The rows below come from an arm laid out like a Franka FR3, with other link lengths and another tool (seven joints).
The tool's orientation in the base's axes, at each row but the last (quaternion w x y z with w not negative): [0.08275 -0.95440 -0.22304 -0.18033]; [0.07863 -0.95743 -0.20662 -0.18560]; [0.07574 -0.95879 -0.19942 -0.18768]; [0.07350 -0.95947 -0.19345 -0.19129]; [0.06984 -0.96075 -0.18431 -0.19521]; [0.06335 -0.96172 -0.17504 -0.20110]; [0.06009 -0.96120 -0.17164 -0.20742]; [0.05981 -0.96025 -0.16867 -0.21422]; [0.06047 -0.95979 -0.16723 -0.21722]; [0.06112 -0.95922 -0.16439 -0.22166]
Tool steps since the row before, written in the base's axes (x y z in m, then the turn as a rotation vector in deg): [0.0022 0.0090 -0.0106 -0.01 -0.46 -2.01]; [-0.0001 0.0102 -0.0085 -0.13 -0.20 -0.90]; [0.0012 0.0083 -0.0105 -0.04 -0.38 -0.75]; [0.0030 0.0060 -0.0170 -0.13 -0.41 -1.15]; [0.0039 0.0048 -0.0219 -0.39 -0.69 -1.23]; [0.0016 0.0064 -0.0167 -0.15 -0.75 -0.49]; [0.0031 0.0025 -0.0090 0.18 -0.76 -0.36]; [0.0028 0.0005 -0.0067 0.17 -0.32 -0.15]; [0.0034 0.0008 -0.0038 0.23 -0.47 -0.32]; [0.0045 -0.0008 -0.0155 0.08 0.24 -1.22]
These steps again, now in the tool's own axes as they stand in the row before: [0.0014 -0.0062 0.0126 -0.96 0.56 1.74]; [0.0004 -0.0086 0.0101 -0.53 0.19 0.74]; [-0.0001 -0.0063 0.0119 -0.46 0.38 0.59]; [-0.0021 -0.0031 0.0179 -0.71 0.40 0.92]; [-0.0039 -0.0016 0.0224 -1.05 0.56 0.85]; [-0.0035 -0.0045 0.0170 -0.56 0.67 0.25]; [-0.0004 -0.0008 0.0098 -0.23 0.79 0.25]; [-0.0004 0.0008 0.0072 -0.02 0.37 0.14]; [0.0015 0.0006 0.0049 -0.08 0.53 0.29]; [-0.0033 0.0030 0.0155 -0.41 -0.14 1.17]
